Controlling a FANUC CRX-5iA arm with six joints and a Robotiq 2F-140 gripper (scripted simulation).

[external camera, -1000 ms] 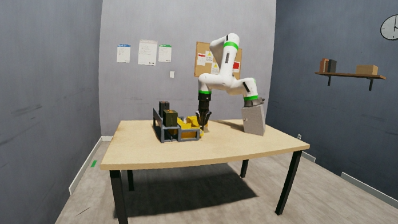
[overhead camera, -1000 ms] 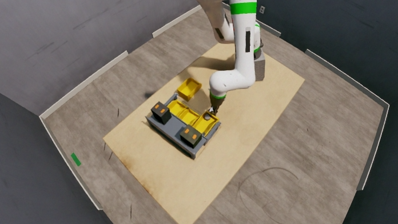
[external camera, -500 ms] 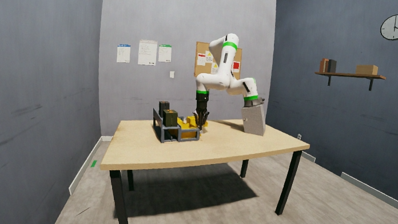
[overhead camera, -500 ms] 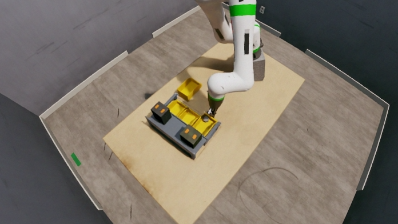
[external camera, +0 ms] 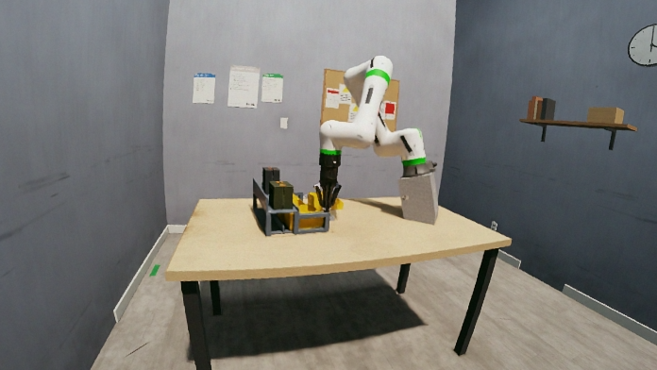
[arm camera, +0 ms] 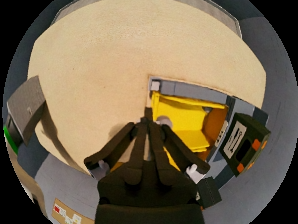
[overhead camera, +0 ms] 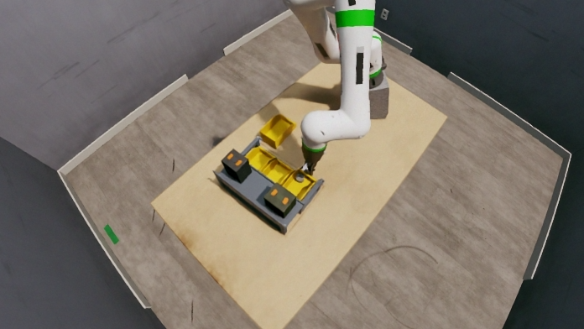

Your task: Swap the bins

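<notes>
My hand is 4 cm short of the grey round part, 3 cm to the left of it and 2 cm above it. The rest, counted from my hand: grey shelf: 13 cm ahead, 13 cm to the right, 1 cm above.
</notes>
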